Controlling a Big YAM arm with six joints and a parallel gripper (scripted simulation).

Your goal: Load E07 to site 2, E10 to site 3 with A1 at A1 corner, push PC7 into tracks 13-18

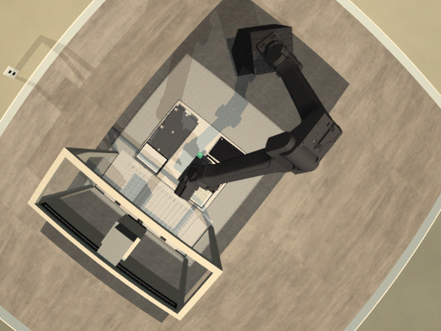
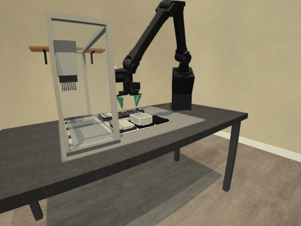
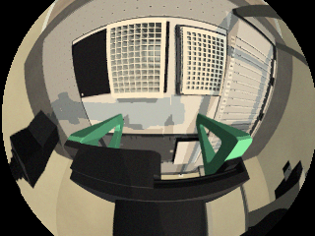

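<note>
Now: the nest S2 5 cm behind my hand, 6 cm to the left of it and 10 cm below it. From my hand the other things lie so: carrier PC7: 2 cm ahead, 19 cm to the right, 9 cm below; white 384-well plate E10: 6 cm ahead, 8 cm to the left, 8 cm below; nest S1: 16 cm behind, 4 cm to the left, 10 cm below.
</note>
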